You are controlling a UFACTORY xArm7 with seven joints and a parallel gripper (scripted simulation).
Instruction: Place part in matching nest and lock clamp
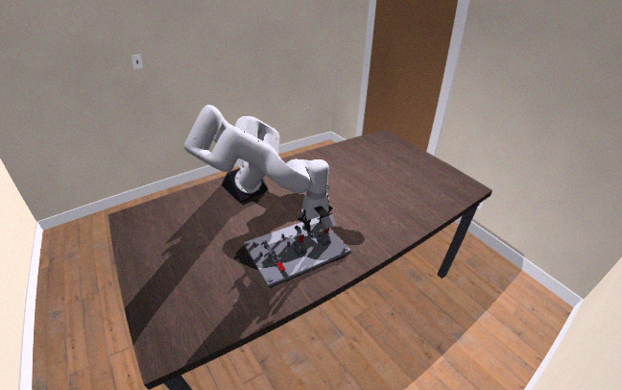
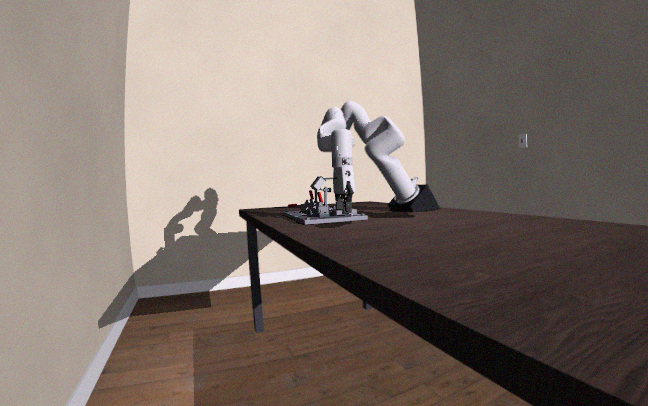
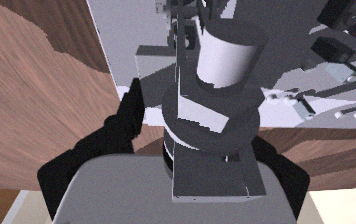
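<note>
Right now the grey flat part is 1 cm below my hand.
</note>
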